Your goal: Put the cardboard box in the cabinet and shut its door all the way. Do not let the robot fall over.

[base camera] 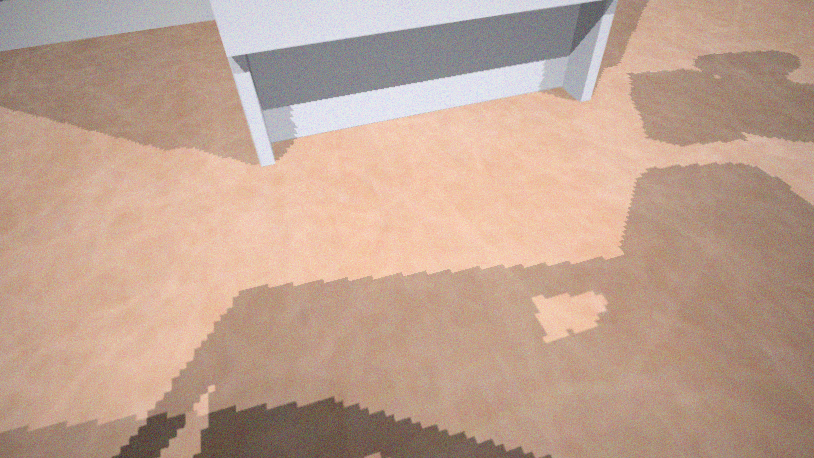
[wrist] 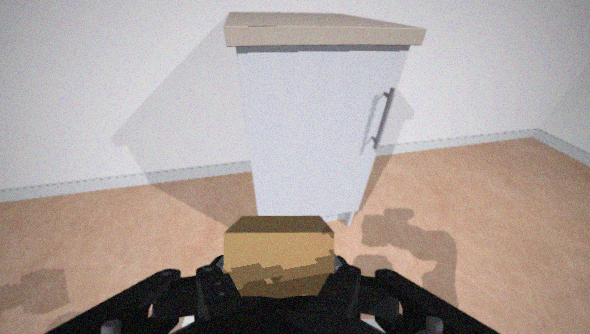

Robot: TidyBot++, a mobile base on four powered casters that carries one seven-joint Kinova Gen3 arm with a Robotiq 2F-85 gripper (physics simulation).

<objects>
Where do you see a cabinet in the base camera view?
297, 75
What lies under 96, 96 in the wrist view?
A white wall.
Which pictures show the cardboard box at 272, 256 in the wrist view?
The wrist view only.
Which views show my gripper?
The wrist view only.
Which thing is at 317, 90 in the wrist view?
A cabinet.
</objects>
